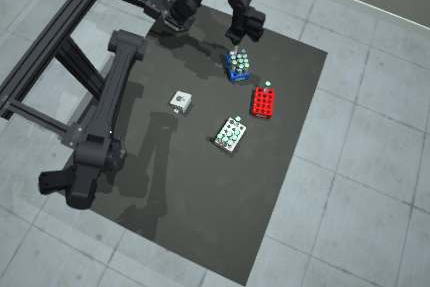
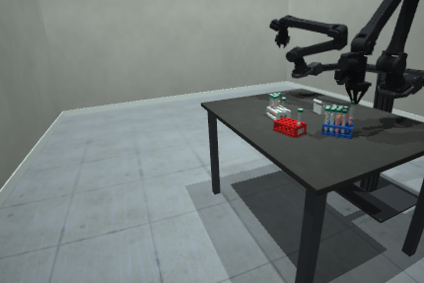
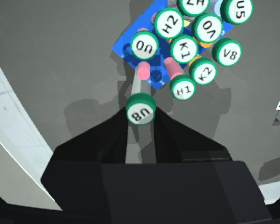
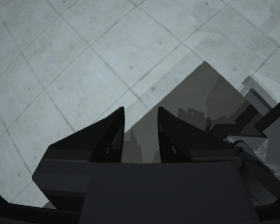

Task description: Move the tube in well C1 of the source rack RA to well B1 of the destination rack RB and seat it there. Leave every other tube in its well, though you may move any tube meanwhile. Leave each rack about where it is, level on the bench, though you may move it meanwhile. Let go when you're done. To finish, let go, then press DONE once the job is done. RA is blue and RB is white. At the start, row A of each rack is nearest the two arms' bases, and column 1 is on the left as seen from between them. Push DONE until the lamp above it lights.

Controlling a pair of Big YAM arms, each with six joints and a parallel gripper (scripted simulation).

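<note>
Right now my left hand is 10 mm short of the tube and 60 mm above it. From my left hand the other things lie so: white rack RB 130 mm ahead, 380 mm to the right, 130 mm below; then red rack 210 mm ahead, 180 mm to the right, 130 mm below; then white button box 150 mm behind, 320 mm to the right, 110 mm below.
</note>
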